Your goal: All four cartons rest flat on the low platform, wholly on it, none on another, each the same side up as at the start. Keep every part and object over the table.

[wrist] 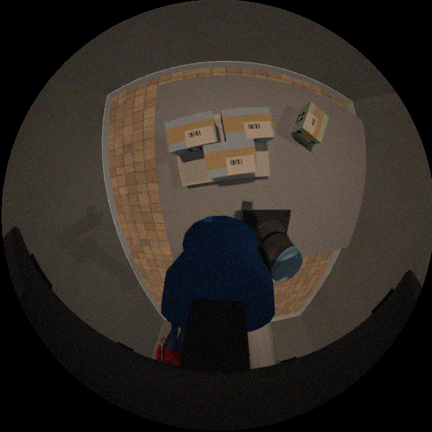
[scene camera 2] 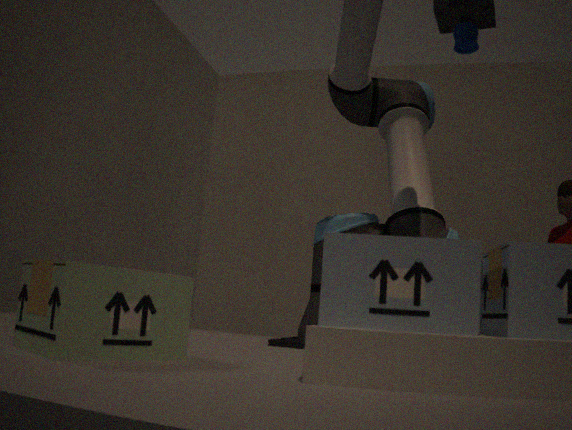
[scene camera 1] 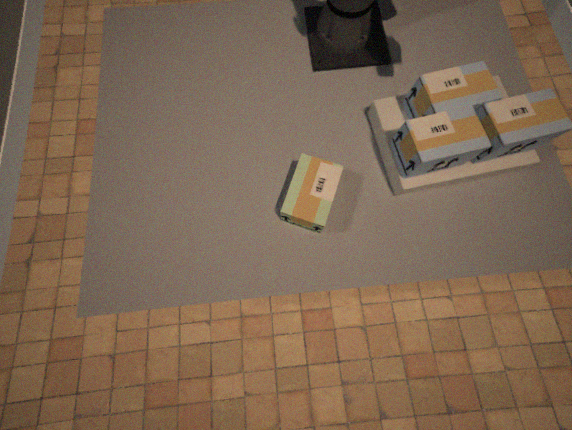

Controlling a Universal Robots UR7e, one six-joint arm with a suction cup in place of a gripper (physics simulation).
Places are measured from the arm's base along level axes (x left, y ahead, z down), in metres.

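Pixels of known places: hand, its tool point: (scene camera 2: 466, 47); arm's base, origin of its link: (scene camera 1: 342, 32).
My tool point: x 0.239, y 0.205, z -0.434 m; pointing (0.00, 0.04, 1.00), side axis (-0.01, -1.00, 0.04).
Note:
Ahead of a thing's pixels: the offset from my tool point to its top centre. Level surfaces: height alone.
A green carton @(dz +0.359, dx -0.313, dy +0.300 m) (scene camera 1: 312, 192) (scene camera 2: 107, 310) (wrist: 310, 123) stands on the table, apart from the low platform @(dz +0.397, dx +0.018, dy +0.119 m) (scene camera 1: 387, 114) (scene camera 2: 400, 357) (wrist: 195, 172). A front blue carton @(dz +0.311, dx -0.050, dy +0.185 m) (scene camera 1: 445, 140) (scene camera 2: 350, 285) (wrist: 247, 122) and a back blue carton @(dz +0.311, dx -0.015, dy +0.073 m) (scene camera 1: 455, 90) (wrist: 231, 160) rest on the platform, label up. A third blue carton @(dz +0.311, dx +0.110, dy +0.139 m) (scene camera 1: 527, 117) (scene camera 2: 535, 290) (wrist: 191, 132), slightly turned, reaches past the platform's side edge; its far underside is hidden. My suction gripper (scene camera 2: 466, 40) (wrist: 220, 240) is off and empty, raised high above the cartons.
The arm's base plate (scene camera 1: 325, 60) (wrist: 285, 216) is on the table @(dz +0.445 m) (scene camera 1: 200, 150) behind the platform. The arm rises behind the cartons in scene camera 2. A person in red (scene camera 2: 564, 230) (wrist: 169, 354) stands beyond the table. Tiled floor surrounds the table.

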